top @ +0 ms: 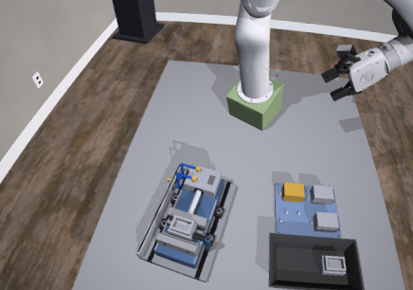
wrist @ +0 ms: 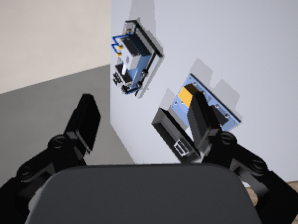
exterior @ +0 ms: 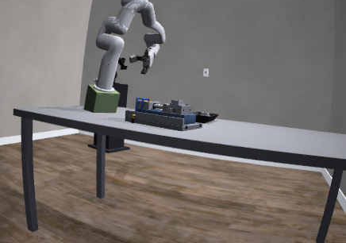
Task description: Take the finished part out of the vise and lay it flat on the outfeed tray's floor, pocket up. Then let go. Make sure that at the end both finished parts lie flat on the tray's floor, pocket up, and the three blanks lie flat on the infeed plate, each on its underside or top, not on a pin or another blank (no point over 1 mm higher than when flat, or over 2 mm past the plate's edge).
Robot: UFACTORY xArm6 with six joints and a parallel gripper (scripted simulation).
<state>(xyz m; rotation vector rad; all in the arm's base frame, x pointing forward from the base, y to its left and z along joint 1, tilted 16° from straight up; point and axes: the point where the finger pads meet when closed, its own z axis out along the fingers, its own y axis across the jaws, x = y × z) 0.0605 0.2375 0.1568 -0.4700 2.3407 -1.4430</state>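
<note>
The white rod lies 350 mm ahead of my hand, 280 mm to the right of it and 210 mm below it. From my hand the other things lie so: blue fixture plate (280 mm below, 230 mm ahead, 30 mm to the left); then orange block (260 mm below, 200 mm ahead, 20 mm to the right).
</note>
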